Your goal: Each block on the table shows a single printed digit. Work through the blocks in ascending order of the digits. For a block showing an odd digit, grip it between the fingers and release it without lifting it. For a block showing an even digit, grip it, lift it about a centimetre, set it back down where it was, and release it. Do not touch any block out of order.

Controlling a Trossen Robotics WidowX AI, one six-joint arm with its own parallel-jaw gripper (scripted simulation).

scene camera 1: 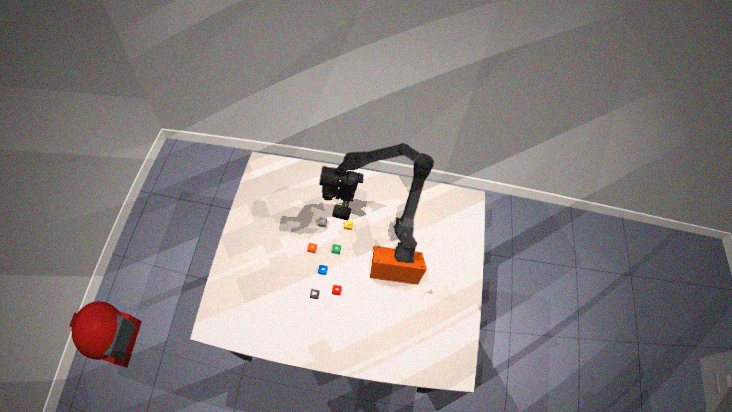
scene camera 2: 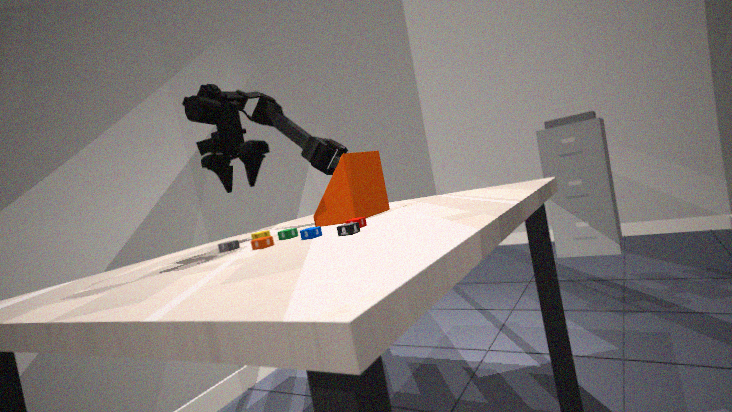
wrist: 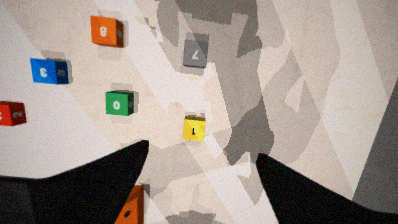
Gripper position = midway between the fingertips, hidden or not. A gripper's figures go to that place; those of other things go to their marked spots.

Labels:
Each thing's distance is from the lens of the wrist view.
my gripper point(wrist: 204, 152): 12 cm
blue block point(wrist: 45, 71): 30 cm
orange block point(wrist: 109, 32): 25 cm
The marked spots on the blue block and the orange block are 11 cm apart.

